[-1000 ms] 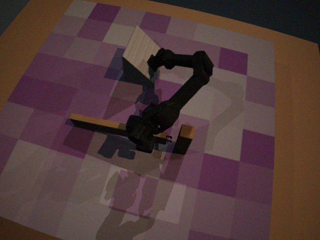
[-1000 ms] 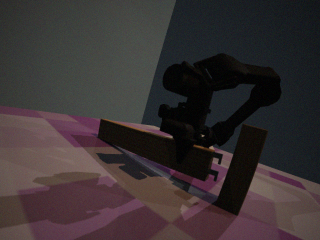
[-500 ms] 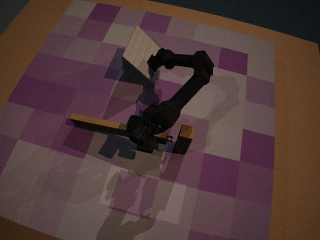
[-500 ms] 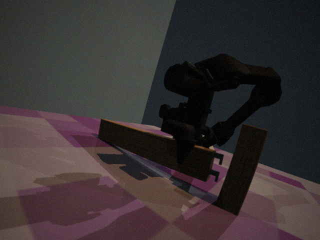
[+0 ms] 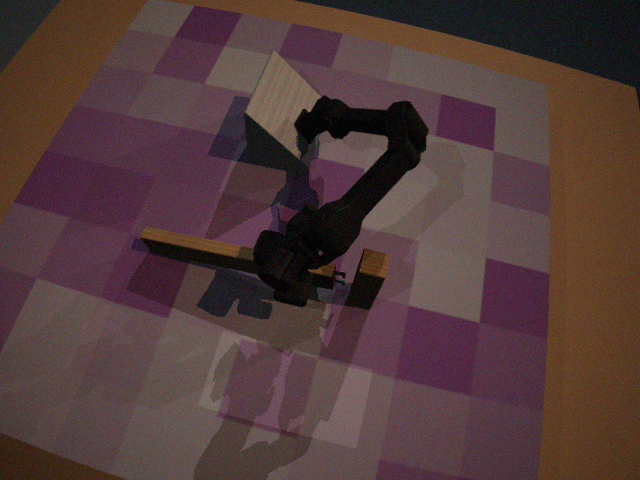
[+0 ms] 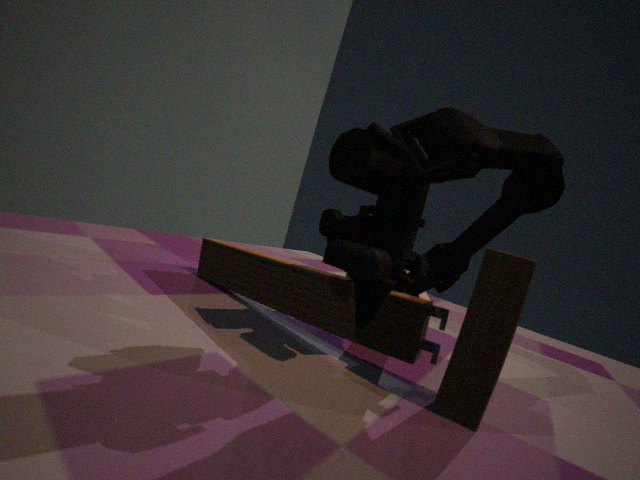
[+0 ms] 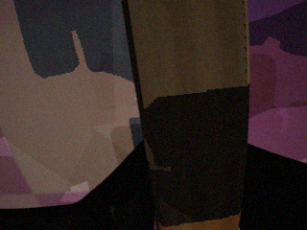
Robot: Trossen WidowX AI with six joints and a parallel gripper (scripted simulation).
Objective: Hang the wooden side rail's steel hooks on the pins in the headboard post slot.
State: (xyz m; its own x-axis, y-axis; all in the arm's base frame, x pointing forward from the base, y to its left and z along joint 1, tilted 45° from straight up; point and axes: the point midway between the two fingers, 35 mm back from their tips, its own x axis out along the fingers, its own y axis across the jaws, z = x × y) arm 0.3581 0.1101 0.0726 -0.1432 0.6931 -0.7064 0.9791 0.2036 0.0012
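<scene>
The headboard post is 20 mm behind my gripper tip, 130 mm to the left of it and 40 mm above it.
</scene>
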